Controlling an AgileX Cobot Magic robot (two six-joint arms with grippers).
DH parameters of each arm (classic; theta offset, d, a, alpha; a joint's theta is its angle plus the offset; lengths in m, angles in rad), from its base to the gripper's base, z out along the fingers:
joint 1: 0 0.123 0 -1.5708
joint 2: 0.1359 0 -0.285 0
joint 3: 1.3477 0 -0.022 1.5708
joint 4: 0 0.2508 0 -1.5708
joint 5: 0 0 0.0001 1.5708
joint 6: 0 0.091 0 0
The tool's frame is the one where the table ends.
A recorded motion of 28 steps. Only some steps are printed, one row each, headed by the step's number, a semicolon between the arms.
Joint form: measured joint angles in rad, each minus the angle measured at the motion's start. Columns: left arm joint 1, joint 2, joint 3, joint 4, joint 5, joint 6; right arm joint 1, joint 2, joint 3, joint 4, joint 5, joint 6.
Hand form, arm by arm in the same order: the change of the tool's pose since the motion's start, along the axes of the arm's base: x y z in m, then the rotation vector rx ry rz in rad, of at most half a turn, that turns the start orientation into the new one. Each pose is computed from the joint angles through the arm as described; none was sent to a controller.
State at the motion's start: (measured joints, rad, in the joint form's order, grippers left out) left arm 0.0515 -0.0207 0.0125 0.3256 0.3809 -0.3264; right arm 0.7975 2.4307 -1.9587 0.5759 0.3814 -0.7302
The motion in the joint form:
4: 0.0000 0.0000 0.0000 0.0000 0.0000 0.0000; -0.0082 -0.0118 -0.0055 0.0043 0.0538 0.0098
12: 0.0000 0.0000 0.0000 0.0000 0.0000 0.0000; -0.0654 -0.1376 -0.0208 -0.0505 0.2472 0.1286
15: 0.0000 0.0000 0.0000 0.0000 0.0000 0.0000; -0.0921 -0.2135 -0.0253 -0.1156 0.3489 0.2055
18: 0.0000 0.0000 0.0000 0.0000 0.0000 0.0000; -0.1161 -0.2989 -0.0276 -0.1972 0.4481 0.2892
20: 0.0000 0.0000 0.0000 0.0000 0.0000 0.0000; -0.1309 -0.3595 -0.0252 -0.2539 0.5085 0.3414
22: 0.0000 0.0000 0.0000 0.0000 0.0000 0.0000; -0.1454 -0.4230 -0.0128 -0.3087 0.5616 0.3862
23: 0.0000 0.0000 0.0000 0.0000 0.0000 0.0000; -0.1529 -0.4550 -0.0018 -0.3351 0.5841 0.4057
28: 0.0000 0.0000 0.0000 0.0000 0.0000 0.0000; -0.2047 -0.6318 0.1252 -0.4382 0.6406 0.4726
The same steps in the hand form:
4: 0.0000 0.0000 0.0000 0.0000 0.0000 0.0000; -0.0005 -0.0032 0.0054 -0.0059 0.0366 0.0112
12: 0.0000 0.0000 0.0000 0.0000 0.0000 0.0000; 0.0043 -0.0329 0.0666 0.0008 0.1181 -0.0118
15: 0.0000 0.0000 0.0000 0.0000 0.0000 0.0000; 0.0026 -0.0526 0.1006 -0.0222 0.1394 -0.0336
18: 0.0000 0.0000 0.0000 0.0000 0.0000 0.0000; -0.0025 -0.0753 0.1369 -0.0548 0.1449 -0.0710
20: 0.0000 0.0000 0.0000 0.0000 0.0000 0.0000; -0.0078 -0.0919 0.1609 -0.0779 0.1400 -0.1034
22: 0.0000 0.0000 0.0000 0.0000 0.0000 0.0000; -0.0148 -0.1096 0.1828 -0.1026 0.1313 -0.1394
23: 0.0000 0.0000 0.0000 0.0000 0.0000 0.0000; -0.0185 -0.1188 0.1923 -0.1154 0.1263 -0.1588
28: 0.0000 0.0000 0.0000 0.0000 0.0000 0.0000; -0.0399 -0.1701 0.2249 -0.1669 0.1049 -0.2661

